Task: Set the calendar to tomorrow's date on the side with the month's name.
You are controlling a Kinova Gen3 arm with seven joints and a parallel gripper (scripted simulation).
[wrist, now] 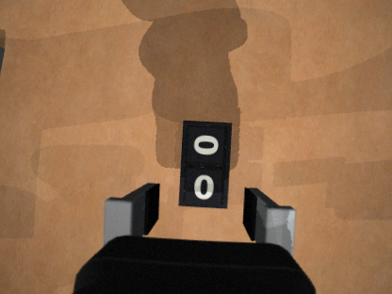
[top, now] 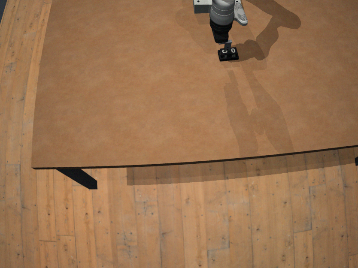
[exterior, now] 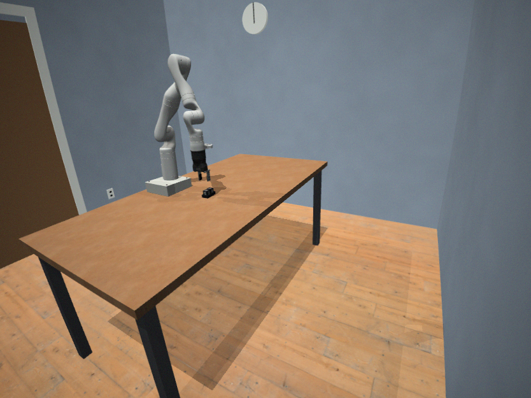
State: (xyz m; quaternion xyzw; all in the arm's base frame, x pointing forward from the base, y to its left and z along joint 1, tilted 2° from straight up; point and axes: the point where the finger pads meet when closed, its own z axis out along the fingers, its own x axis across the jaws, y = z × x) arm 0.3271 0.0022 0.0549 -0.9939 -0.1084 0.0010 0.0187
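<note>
The black tray is 11 cm below my hand and 2 cm to the left of it.
</note>
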